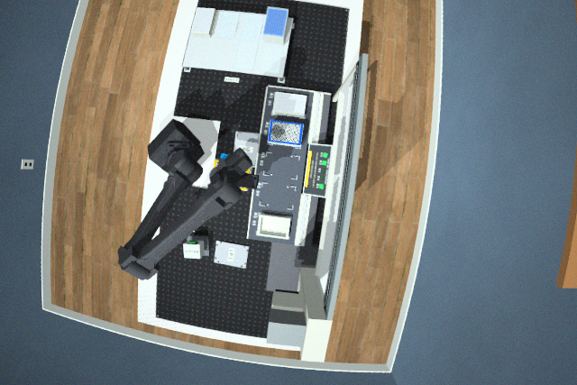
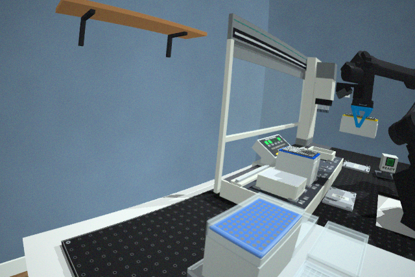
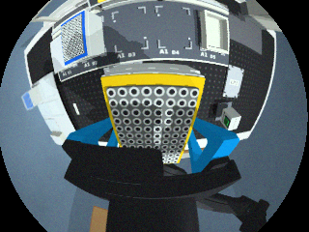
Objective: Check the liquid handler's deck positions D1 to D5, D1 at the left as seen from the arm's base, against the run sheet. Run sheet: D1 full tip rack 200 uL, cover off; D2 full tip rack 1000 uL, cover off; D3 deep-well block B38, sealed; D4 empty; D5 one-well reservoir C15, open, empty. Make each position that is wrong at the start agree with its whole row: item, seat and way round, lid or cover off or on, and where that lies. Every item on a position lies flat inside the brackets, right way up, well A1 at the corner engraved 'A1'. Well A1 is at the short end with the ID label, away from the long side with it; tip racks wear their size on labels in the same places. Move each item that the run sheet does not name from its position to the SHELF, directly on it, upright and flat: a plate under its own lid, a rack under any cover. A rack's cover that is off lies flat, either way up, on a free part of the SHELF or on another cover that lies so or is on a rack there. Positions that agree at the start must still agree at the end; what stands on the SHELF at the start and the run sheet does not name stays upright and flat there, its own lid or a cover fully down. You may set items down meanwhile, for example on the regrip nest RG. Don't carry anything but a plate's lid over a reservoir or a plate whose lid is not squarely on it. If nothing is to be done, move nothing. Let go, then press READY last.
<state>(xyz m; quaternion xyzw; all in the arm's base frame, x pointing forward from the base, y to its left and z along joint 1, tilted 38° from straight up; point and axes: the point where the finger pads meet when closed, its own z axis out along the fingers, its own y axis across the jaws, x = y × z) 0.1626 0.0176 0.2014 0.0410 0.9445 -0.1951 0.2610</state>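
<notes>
Right now the white reservoir is 14 cm ahead of my hand, 21 cm to the right of it and 19 cm below it. From my hand the other things lie so: regrip nest 2 cm ahead, 10 cm to the left, 25 cm below; then blue-rimmed tip rack 18 cm ahead, 15 cm to the left, 13 cm below; then yellow-rimmed tip rack 1 cm behind, 1 cm above.
</notes>
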